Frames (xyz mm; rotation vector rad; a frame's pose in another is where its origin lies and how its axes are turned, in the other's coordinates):
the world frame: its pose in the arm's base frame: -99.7 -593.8 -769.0 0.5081 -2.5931 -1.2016
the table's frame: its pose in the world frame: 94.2 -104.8 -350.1 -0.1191 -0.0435 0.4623
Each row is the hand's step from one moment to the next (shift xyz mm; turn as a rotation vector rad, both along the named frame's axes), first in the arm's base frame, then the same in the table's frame.
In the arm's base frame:
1: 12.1 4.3 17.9 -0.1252 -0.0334 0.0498
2: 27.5 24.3 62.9 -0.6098 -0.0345 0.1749
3: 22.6 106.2 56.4 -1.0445 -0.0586 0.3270
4: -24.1 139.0 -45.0 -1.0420 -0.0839 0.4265
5: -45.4 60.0 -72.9 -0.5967 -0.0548 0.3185
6: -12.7 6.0 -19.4 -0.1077 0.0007 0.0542
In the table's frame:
1: -4.3 19.0 -10.3 0.1370 -0.0171 -0.0145
2: -2.2 68.5 -24.5 0.6297 -0.0522 0.0661
3: -7.2 114.0 43.9 1.0895 -0.0689 0.0984
4: -7.5 48.1 139.8 1.1287 -0.0113 0.0231
5: 7.6 -27.5 100.8 0.6764 0.0437 -0.0331
6: 3.4 -13.8 19.3 0.1199 0.0121 0.0040

